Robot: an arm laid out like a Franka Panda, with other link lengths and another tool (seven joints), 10 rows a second.
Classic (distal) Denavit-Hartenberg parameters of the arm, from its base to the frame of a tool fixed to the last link. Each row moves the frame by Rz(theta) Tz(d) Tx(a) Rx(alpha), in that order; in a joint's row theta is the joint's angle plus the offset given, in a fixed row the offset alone. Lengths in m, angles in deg.
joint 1: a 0, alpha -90, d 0.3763, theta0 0
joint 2: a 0, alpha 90, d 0, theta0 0
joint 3: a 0.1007, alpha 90, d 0.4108, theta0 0
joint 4: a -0.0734, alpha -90, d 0, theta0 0
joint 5: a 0, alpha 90, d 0.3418, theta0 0
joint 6: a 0.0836, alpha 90, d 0, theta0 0
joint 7: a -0.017, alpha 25, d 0.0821, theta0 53.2
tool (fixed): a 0, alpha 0, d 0.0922, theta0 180
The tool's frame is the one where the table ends.
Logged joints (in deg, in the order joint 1, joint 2, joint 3, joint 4, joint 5, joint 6, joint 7), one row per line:
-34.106 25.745 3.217 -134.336 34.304 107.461 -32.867
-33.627 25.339 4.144 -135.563 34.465 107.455 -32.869
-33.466 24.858 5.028 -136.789 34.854 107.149 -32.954
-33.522 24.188 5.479 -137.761 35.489 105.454 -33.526
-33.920 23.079 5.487 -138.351 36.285 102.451 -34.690
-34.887 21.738 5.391 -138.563 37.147 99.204 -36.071
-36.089 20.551 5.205 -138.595 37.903 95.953 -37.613
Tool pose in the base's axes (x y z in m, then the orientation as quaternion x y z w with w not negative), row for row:
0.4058 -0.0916 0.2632 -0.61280 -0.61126 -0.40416 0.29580
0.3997 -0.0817 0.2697 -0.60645 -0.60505 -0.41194 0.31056
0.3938 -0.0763 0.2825 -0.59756 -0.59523 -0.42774 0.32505
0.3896 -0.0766 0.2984 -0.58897 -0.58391 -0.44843 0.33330
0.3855 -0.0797 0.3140 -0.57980 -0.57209 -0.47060 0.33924
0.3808 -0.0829 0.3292 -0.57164 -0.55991 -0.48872 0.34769
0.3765 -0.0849 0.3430 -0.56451 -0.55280 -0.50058 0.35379
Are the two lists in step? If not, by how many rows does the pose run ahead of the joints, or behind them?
The pose runs 2 rows ahead of the joints: the pose in row i belongs to the joints in row i + 2.
